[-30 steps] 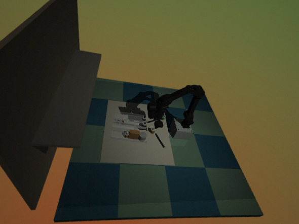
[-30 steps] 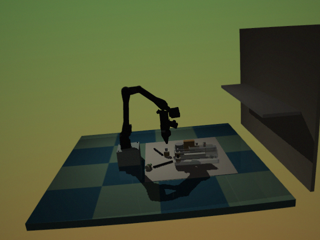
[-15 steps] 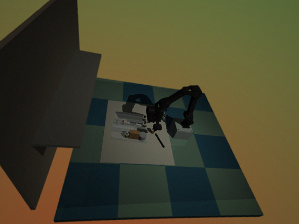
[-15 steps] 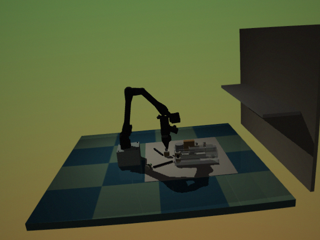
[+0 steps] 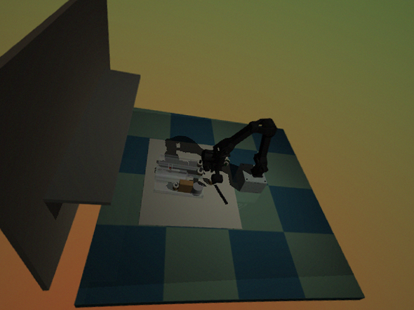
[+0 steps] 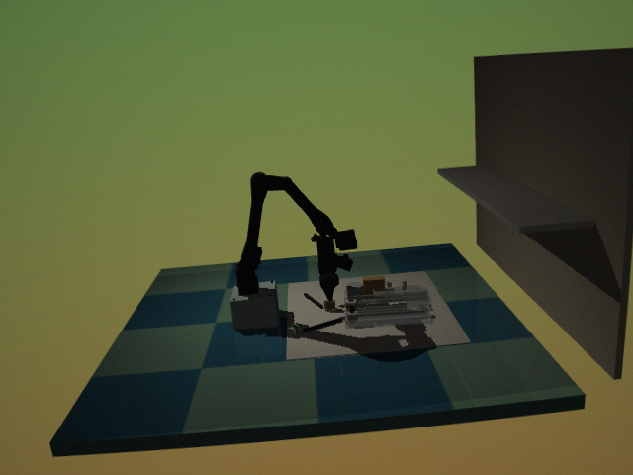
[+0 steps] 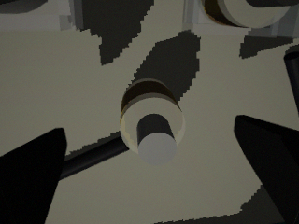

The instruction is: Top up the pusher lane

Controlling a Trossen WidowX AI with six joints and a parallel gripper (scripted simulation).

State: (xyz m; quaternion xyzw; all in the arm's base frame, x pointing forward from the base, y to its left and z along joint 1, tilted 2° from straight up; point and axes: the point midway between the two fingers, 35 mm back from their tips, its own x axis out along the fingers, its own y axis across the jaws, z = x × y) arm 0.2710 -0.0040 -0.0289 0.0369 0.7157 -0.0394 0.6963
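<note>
The clear lane rack lies 210 mm ahead of my gripper tip, 60 mm to the right of it and 30 mm below it. Also, from my gripper tip: wall shelf: 570 mm ahead, 320 mm above, 80 mm to the right; then brown box: 170 mm ahead, 50 mm to the left, 10 mm below.
</note>
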